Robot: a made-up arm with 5 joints.
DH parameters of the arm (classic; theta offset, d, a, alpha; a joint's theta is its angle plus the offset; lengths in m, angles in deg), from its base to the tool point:
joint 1: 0 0.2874 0 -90
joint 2: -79.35 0 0.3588 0
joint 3: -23.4 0 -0.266 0
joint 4: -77.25 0 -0.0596 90
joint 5: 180 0.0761 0 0
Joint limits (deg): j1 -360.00..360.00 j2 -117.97..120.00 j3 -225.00..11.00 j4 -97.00..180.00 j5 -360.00..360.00
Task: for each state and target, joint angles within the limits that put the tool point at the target. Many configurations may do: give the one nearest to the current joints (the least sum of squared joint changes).
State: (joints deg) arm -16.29 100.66 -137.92 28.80 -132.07
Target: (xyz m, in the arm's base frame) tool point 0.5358 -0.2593 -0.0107
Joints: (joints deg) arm -25.82 83.56 -115.40 38.27 -132.07
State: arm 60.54 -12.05 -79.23 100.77 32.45
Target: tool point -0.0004 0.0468 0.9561
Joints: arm 90.49 -23.80 -132.32 67.08 32.45
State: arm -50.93 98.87 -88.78 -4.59 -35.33
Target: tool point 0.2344 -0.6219 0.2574
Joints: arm -69.35 62.14 -107.30 -9.87 -35.33
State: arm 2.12 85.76 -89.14 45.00 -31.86
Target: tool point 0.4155 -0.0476 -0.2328
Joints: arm -6.54 108.35 -114.95 34.97 -31.86
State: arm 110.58 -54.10 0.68 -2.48 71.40
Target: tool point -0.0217 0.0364 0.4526
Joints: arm 120.80 -70.37 3.73 -5.41 71.40
